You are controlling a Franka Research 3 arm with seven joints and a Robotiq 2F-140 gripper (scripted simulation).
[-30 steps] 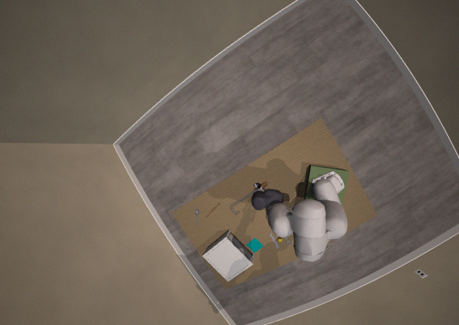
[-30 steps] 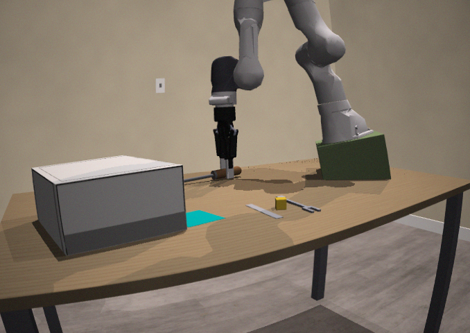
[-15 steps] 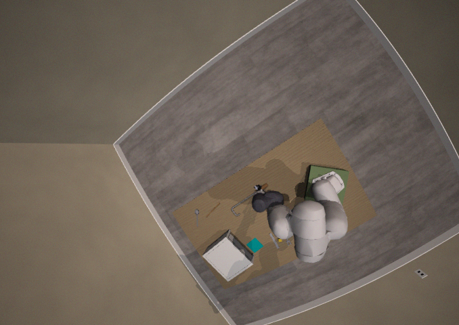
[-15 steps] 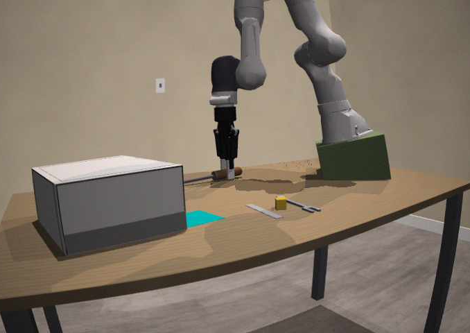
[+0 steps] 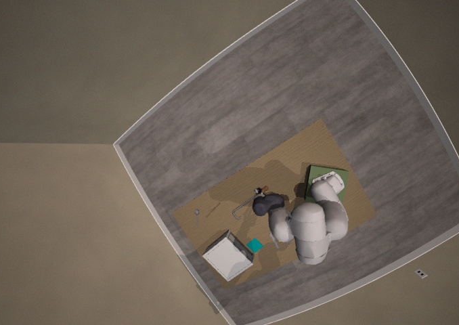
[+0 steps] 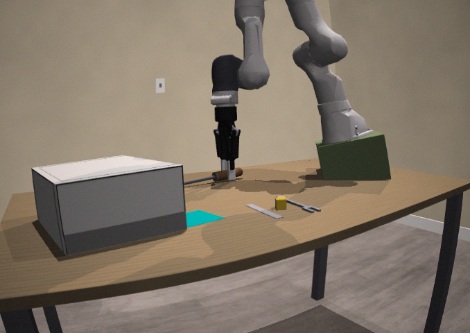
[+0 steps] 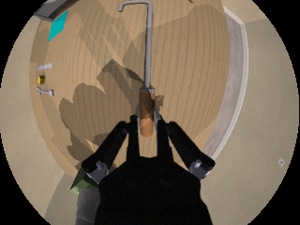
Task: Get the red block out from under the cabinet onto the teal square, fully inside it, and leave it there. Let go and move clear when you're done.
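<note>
The hooked tool lies 13 cm ahead of my hand, 4 cm to the left of it and 2 cm below it. The rest, counted from my hand: yellow cube (11 cm ahead, 41 cm to the left, 2 cm below); flat metal strip (16 cm ahead, 40 cm to the left, 4 cm below); forked tool (6 cm ahead, 41 cm to the left, 3 cm below).
</note>
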